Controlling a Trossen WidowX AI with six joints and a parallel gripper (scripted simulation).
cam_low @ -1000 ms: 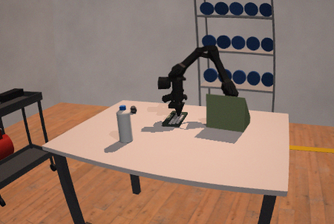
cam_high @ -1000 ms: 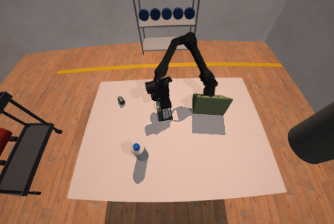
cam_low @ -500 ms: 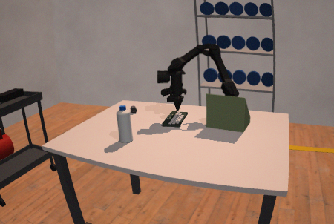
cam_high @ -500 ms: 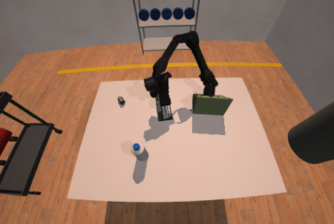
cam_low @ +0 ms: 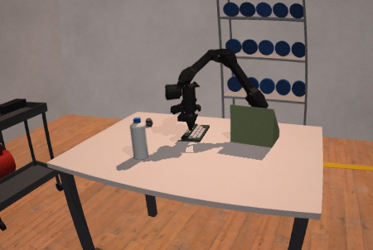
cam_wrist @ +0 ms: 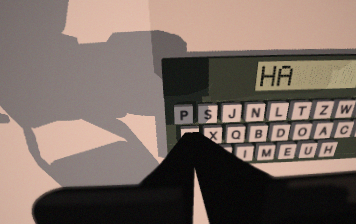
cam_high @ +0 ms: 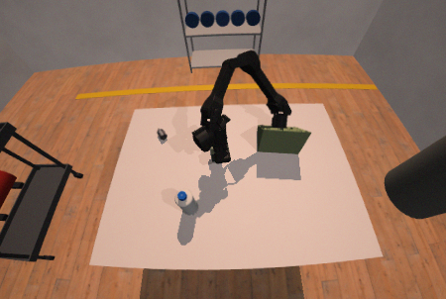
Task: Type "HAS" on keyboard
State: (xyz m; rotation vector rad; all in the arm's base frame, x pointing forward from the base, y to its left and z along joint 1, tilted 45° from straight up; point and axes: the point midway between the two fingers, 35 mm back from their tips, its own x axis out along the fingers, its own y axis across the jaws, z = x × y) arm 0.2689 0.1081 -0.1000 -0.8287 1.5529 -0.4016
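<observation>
Right now the left-arrow key is 17 cm to the right of my hand, 7 cm below it and 5 cm ahead of it. From my hand the other things lie so: small dark object (33 cm ahead, 11 cm to the right, 7 cm below).
</observation>
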